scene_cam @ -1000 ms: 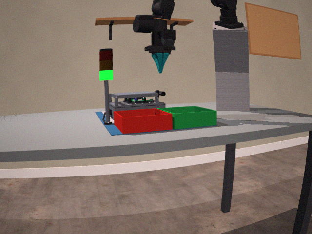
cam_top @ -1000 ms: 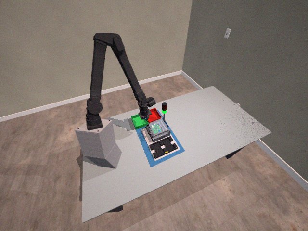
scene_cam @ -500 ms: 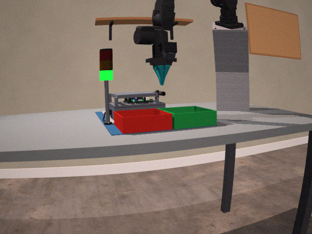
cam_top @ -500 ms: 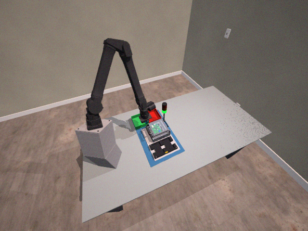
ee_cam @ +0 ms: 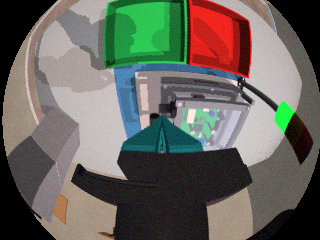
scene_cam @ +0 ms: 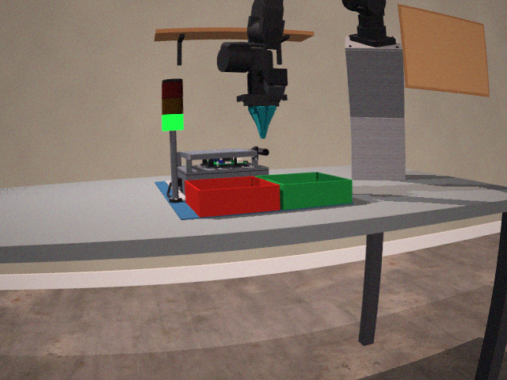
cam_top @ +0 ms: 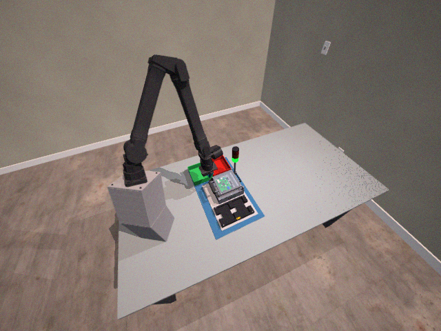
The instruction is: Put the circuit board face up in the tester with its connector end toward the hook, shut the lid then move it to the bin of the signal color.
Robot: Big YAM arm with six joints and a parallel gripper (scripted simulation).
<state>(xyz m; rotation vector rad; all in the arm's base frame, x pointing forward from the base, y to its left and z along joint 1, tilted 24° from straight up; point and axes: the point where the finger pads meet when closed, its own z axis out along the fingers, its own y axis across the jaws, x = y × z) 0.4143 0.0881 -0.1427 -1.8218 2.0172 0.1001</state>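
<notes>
Now: the latch hook 10 mm ahead of my hand and 40 mm below it. The rest, counted from my hand: tester lid (70 mm ahead, 70 mm to the right, 40 mm below); then tester plate (70 mm ahead, 60 mm to the right, 60 mm below); then green circuit board (70 mm ahead, 60 mm to the right, 60 mm below).
</notes>
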